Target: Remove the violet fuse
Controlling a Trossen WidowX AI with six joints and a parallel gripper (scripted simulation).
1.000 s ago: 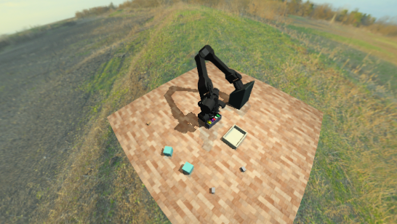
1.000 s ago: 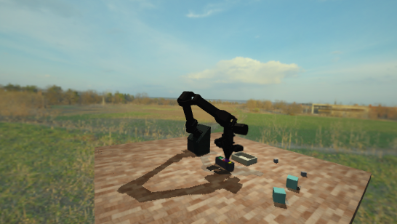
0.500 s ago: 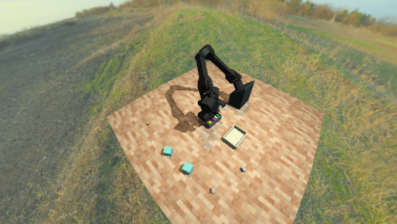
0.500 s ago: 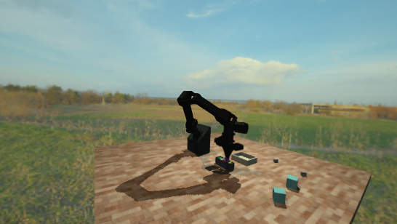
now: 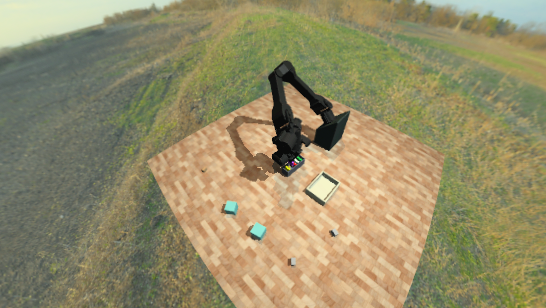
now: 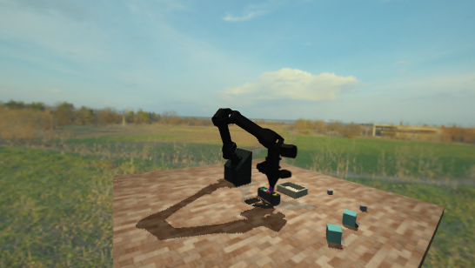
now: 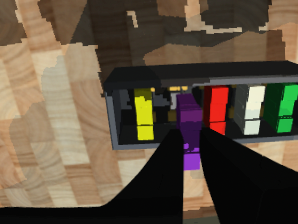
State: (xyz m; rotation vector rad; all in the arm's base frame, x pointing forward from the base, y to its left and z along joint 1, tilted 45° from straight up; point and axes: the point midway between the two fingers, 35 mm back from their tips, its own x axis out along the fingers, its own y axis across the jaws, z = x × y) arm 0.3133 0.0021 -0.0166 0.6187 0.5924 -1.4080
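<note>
The pale tray lies 180 mm to the left of my gripper tip, 60 mm below it and 30 mm behind it.
</note>
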